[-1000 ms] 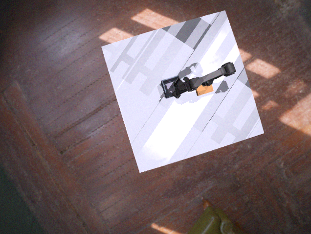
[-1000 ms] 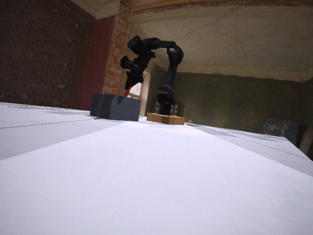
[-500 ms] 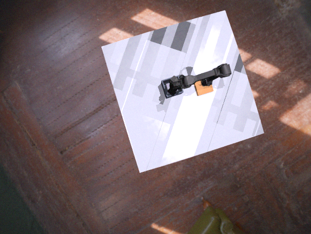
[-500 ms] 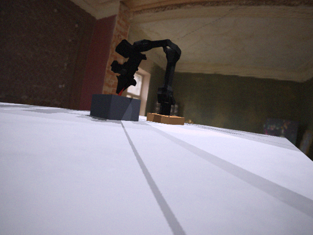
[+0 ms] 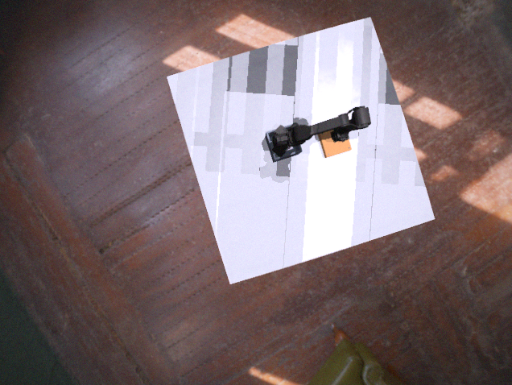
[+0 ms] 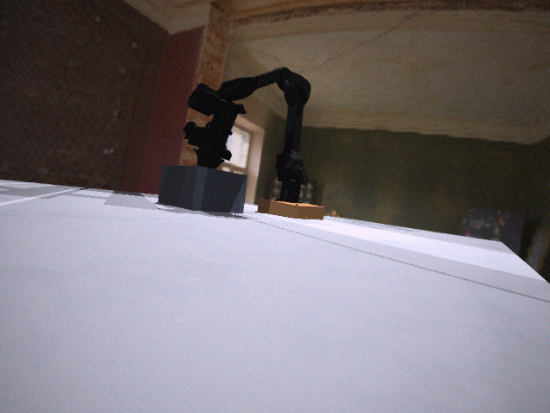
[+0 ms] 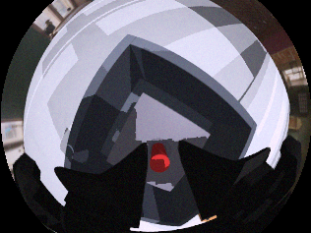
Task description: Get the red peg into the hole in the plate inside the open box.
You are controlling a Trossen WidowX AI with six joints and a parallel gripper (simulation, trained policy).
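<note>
My gripper tip is 1 cm to the right of the red peg, 1 cm past it and 1 cm above it. From my gripper tip the other things lie so: dark box (5 cm below, 1 cm to the left); then pale plate (3 cm below, 1 cm to the left).
</note>
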